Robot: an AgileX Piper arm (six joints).
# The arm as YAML. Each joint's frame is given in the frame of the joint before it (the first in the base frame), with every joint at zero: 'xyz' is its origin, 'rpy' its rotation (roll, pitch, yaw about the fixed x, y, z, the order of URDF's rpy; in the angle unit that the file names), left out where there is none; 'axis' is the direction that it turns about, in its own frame. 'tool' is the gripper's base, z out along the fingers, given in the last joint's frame.
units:
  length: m
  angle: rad
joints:
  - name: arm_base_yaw
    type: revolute
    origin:
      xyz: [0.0, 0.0, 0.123]
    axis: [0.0, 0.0, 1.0]
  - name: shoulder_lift
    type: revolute
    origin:
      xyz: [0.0, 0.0, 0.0]
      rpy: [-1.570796, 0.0, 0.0]
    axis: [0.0, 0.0, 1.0]
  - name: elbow
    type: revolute
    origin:
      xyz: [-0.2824, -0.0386, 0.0]
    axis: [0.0, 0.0, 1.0]
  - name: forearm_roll
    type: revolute
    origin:
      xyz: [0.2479, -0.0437, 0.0]
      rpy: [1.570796, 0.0, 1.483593]
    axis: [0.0, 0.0, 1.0]
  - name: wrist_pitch
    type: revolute
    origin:
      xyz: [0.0, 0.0, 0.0]
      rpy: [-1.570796, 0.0, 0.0]
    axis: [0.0, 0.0, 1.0]
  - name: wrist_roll
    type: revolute
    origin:
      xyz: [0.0, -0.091, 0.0]
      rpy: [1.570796, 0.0, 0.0]
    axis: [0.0, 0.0, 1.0]
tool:
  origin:
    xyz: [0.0, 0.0, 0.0]
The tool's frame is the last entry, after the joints.
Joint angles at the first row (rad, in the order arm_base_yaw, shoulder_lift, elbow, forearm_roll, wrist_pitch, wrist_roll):
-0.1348, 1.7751, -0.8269, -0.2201, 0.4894, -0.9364
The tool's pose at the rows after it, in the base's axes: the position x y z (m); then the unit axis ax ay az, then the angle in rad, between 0 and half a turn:
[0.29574 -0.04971 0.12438 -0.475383 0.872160 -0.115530 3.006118]
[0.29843 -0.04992 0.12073 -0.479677 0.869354 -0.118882 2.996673]
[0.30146 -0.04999 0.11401 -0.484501 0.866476 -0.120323 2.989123]
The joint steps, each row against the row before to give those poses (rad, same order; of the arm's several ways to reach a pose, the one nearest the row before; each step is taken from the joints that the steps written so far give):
0.0000, 0.0166, -0.0052, -0.0167, -0.0271, 0.0032
0.0000, 0.0152, -0.0017, -0.0090, -0.0252, 0.0000
0.0000, 0.0252, -0.0012, -0.0089, -0.0323, 0.0002

